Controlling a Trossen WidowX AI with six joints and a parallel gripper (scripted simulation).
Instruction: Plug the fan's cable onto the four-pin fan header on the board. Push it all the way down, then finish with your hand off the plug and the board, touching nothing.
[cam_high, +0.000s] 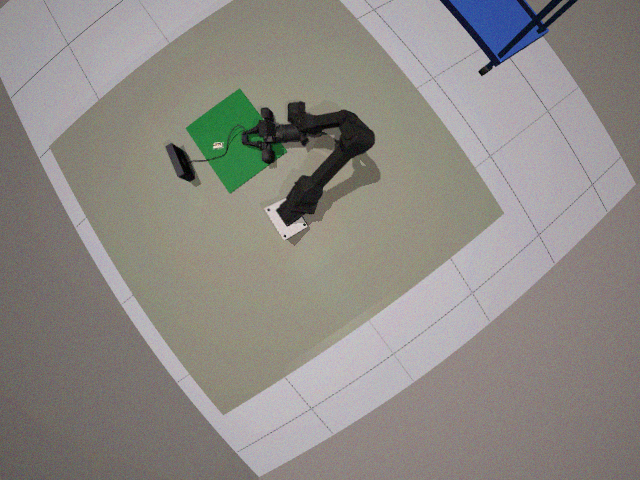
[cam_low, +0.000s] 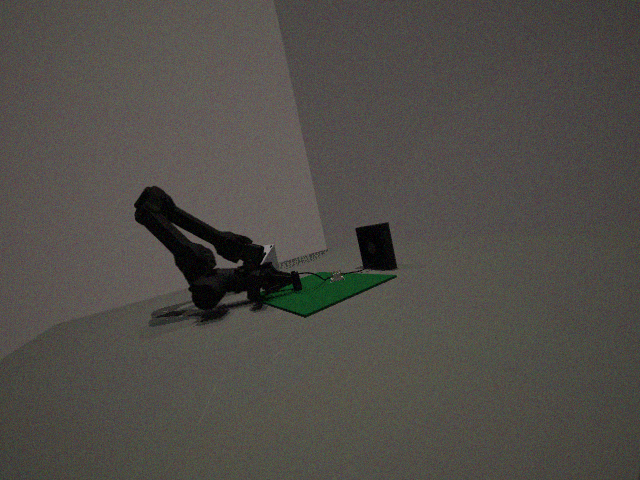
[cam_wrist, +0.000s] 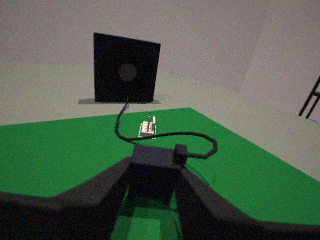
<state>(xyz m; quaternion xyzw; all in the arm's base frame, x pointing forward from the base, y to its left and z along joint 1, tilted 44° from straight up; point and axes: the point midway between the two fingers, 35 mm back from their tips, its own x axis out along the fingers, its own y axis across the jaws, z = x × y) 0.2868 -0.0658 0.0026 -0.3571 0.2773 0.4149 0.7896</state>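
My gripper tip is now 1 cm above the black plug. From my gripper tip the other things lie so: black fan (6 cm ahead, 22 cm to the left, 3 cm above); green board (3 cm ahead, 3 cm to the left, 5 cm below); white four-pin header (4 cm ahead, 9 cm to the left, 3 cm below).
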